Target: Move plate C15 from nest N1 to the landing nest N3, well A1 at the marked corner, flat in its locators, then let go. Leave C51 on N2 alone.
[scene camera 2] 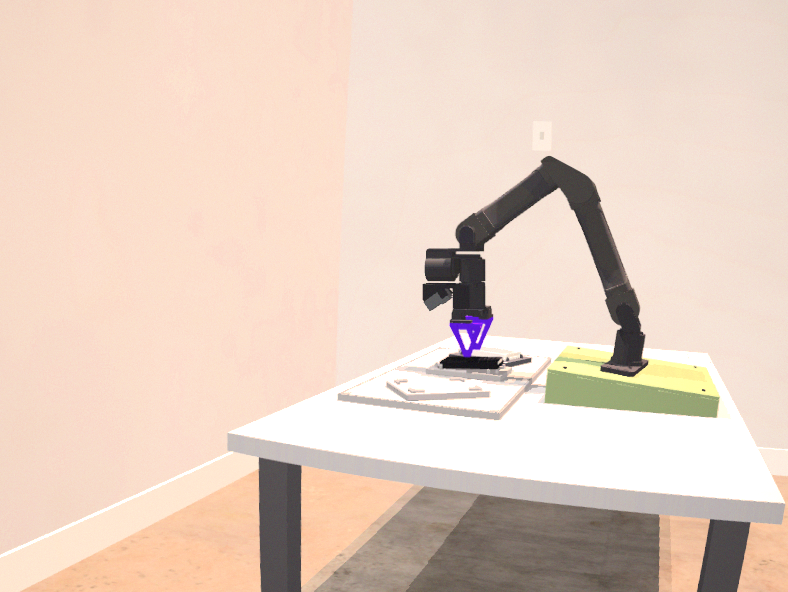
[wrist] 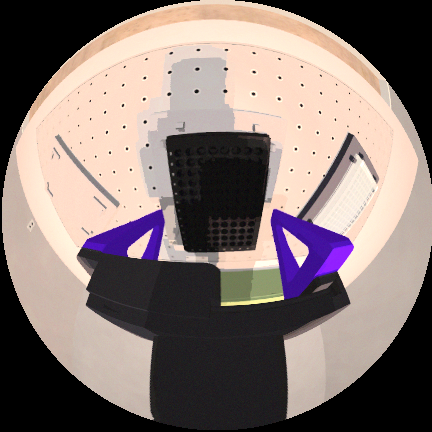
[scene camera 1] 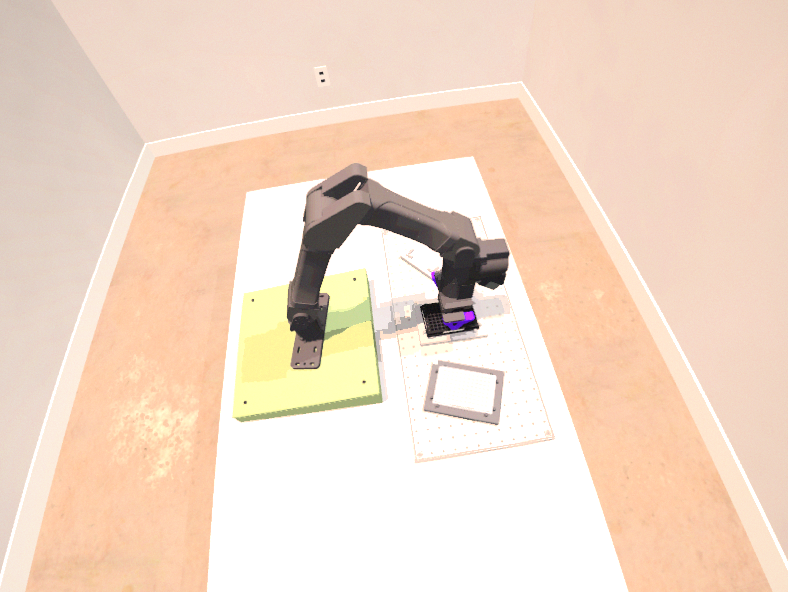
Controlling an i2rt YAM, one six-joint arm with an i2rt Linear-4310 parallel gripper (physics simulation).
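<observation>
A black well plate, C15 [scene camera 1: 434,321] [scene camera 2: 484,362] [wrist: 220,170], lies on the pale middle nest [scene camera 1: 439,341] [scene camera 2: 490,374] [wrist: 215,120] and looks flat; whether it is fully down in its locators is too small to tell, and the A1 corner cannot be read. My gripper [scene camera 1: 451,316] [scene camera 2: 470,353] [wrist: 217,214] is open over the plate, with a gap between each purple finger and the plate's sides in the wrist view. A white plate [scene camera 1: 465,388] [wrist: 346,200], seemingly C51, sits in the dark grey nest [scene camera 1: 429,393] [wrist: 332,172]. Another pale nest [scene camera 1: 417,266] [scene camera 2: 439,393] [wrist: 75,187] stands angled, with no plate on it.
The nests stand on a perforated board [scene camera 1: 445,439] [scene camera 2: 375,396] [wrist: 280,92] on the white table [scene camera 1: 394,522] [scene camera 2: 535,446]. The arm's base is on a yellow-green block [scene camera 1: 305,388] [scene camera 2: 624,398] beside the board.
</observation>
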